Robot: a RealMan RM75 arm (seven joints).
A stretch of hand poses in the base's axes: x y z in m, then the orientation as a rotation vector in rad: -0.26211, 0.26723, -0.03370, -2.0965, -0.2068, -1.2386; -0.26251, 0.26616, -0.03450, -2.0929, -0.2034, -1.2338; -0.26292, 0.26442, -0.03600, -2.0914, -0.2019, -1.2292; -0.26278, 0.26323, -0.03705, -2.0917, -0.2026, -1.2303; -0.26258, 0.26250, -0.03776, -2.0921, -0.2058, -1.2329; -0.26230, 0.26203, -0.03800, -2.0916, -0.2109, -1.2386; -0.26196, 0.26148, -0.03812, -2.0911, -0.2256, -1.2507; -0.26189, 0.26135, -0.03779, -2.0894, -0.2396, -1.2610; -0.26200, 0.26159, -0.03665, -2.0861, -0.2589, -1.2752; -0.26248, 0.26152, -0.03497, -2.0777, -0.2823, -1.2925; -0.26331, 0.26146, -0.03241, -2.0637, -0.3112, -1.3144; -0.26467, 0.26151, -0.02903, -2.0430, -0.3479, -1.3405; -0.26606, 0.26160, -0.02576, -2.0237, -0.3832, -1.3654
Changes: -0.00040, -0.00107, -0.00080, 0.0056, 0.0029, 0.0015; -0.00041, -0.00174, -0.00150, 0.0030, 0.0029, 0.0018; 0.00014, -0.00119, -0.00105, -0.0008, -0.0008, -0.0002; 0.00020, -0.00073, -0.00071, -0.0023, -0.0024, 0.0006; 0.00028, -0.00047, -0.00024, -0.0032, -0.0053, 0.0006; 0.00034, -0.00055, -0.00012, -0.0089, -0.0120, 0.0033; 0.00007, -0.00013, 0.00033, -0.0073, -0.0110, 0.0041; -0.00011, 0.00024, 0.00114, -0.0094, -0.0154, 0.0059; -0.00048, -0.00007, 0.00168, -0.0081, -0.0201, 0.0088; -0.00083, -0.00006, 0.00256, -0.0076, -0.0263, 0.0119; -0.00136, 0.00005, 0.00338, -0.0076, -0.0332, 0.0168; -0.00139, 0.00009, 0.00327, -0.0083, -0.0317, 0.0155
